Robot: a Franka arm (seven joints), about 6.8 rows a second.
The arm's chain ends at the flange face. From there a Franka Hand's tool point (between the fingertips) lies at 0.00 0.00 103.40 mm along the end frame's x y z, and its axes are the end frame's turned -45 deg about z.
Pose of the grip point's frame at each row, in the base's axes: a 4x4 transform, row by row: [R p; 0 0 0 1], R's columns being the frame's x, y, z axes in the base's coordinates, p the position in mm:
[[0.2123, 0.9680, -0.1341, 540.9], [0.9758, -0.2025, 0.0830, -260.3], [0.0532, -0.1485, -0.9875, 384.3], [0, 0, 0, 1]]
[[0.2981, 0.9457, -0.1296, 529.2], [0.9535, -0.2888, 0.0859, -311.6], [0.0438, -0.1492, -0.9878, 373.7], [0, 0, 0, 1]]
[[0.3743, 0.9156, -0.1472, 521.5], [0.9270, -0.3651, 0.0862, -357.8], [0.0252, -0.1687, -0.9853, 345.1], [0, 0, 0, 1]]
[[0.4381, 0.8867, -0.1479, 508.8], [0.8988, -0.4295, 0.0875, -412.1], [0.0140, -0.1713, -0.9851, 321.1], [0, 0, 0, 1]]
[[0.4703, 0.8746, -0.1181, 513.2], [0.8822, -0.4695, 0.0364, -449.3], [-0.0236, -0.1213, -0.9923, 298.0], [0, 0, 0, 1]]
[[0.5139, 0.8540, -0.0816, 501.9], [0.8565, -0.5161, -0.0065, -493.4], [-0.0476, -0.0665, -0.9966, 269.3], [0, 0, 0, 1]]
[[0.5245, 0.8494, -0.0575, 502.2], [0.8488, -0.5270, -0.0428, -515.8], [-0.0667, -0.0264, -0.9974, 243.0], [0, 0, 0, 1]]
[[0.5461, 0.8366, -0.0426, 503.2], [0.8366, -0.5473, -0.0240, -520.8], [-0.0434, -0.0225, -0.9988, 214.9], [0, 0, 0, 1]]
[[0.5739, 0.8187, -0.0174, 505.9], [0.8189, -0.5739, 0.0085, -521.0], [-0.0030, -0.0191, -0.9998, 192.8], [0, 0, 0, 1]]
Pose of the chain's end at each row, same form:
[[0.8346, 0.5344, -0.1341, 554.8], [0.5468, -0.8332, 0.0830, -268.9], [-0.0674, -0.1426, -0.9875, 486.4], [0, 0, 0, 1]]
[[0.8795, 0.4579, -0.1296, 542.6], [0.4700, -0.8784, 0.0859, -320.5], [-0.0745, -0.1365, -0.9878, 475.8], [0, 0, 0, 1]]
[[0.9121, 0.3828, -0.1472, 536.7], [0.3973, -0.9137, 0.0862, -366.7], [-0.1015, -0.1371, -0.9853, 447.0], [0, 0, 0, 1]]
[[0.9368, 0.3172, -0.1479, 524.1], [0.3318, -0.9392, 0.0875, -421.1], [-0.1112, -0.1310, -0.9851, 423.0], [0, 0, 0, 1]]
[[0.9510, 0.2859, -0.1181, 525.4], [0.2918, -0.9558, 0.0364, -453.1], [-0.1025, -0.0691, -0.9923, 400.6], [0, 0, 0, 1]]
[[0.9673, 0.2405, -0.0816, 510.3], [0.2407, -0.9706, -0.0065, -492.7], [-0.0807, -0.0134, -0.9966, 372.3], [0, 0, 0, 1]]
[[0.9715, 0.2297, -0.0575, 508.1], [0.2275, -0.9728, -0.0428, -511.4], [-0.0658, 0.0285, -0.9974, 346.1], [0, 0, 0, 1]]
[[0.9777, 0.2054, -0.0426, 507.6], [0.2046, -0.9786, -0.0240, -518.3], [-0.0466, 0.0148, -0.9988, 318.2], [0, 0, 0, 1]]
[[0.9847, 0.1731, -0.0174, 507.7], [0.1732, -0.9849, 0.0085, -521.9], [-0.0156, -0.0114, -0.9998, 296.2], [0, 0, 0, 1]]

